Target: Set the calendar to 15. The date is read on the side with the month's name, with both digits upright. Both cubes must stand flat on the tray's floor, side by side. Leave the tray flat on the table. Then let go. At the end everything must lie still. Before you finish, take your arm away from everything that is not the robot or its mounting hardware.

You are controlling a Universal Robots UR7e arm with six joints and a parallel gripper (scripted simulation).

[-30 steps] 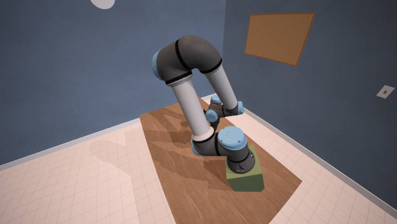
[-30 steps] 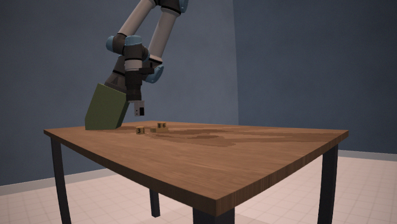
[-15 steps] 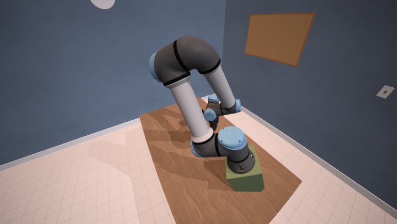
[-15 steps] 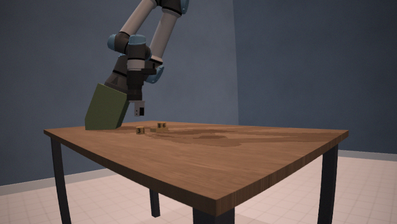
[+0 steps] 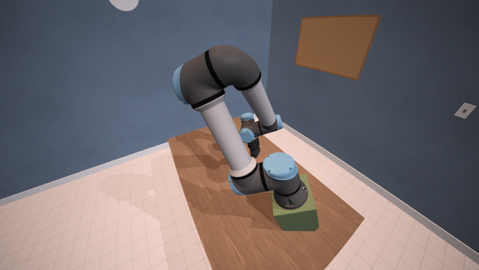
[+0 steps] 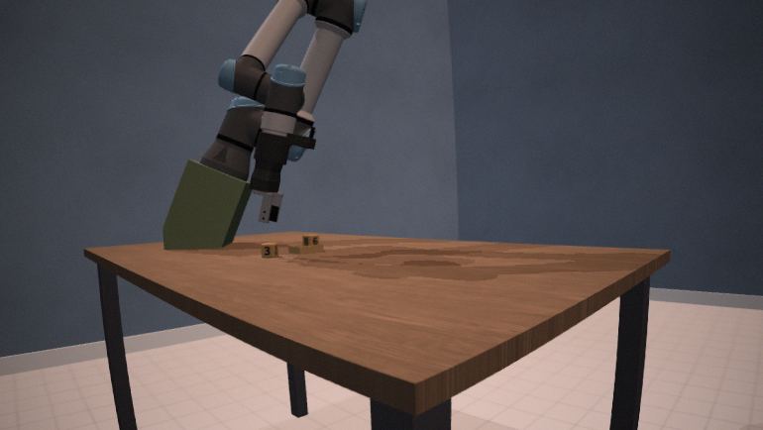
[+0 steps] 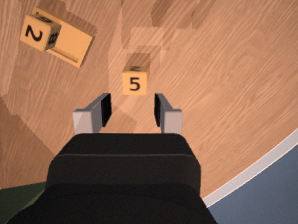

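The wooden cube lies 8 cm below my hand. Round my hand: wooden tray 1 cm behind, 10 cm to the left, 9 cm below.
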